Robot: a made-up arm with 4 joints.
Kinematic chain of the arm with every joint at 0, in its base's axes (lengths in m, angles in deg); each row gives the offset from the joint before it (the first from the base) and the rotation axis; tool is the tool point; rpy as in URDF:
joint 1: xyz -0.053 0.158 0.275 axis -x
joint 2: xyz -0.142 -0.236 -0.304 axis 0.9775 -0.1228 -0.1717
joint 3: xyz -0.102 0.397 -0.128 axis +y
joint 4: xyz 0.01 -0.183 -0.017 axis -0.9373 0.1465 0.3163
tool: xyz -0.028 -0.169 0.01 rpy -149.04 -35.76 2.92
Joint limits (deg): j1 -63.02..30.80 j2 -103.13..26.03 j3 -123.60..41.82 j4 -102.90..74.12
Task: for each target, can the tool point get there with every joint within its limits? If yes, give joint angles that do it. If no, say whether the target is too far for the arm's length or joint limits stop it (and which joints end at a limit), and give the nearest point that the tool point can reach.
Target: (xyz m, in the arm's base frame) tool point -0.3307 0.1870 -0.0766
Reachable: yes | joints -26.85 -7.69 -30.92 51.03
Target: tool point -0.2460 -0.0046 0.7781
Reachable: no: joint limits stop it (at a limit: joint 1, joint 2) | nearest point -0.3331 -0.3360 0.2531 | short by 0.627 m
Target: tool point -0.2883 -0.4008 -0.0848
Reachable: yes | joints 18.15 -60.25 -35.13 -49.90
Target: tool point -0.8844 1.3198 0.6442
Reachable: no: too far | nearest point -0.3956 0.6290 0.1447 | short by 0.983 m
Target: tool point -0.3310 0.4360 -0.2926
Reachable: yes | joints -45.64 -16.70 -12.70 -53.17
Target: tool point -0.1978 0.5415 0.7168
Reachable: no: joint limits stop it (at a limit: joint 1, joint 2, joint 4) | nearest point -0.1781 0.6176 0.1712 | short by 0.551 m
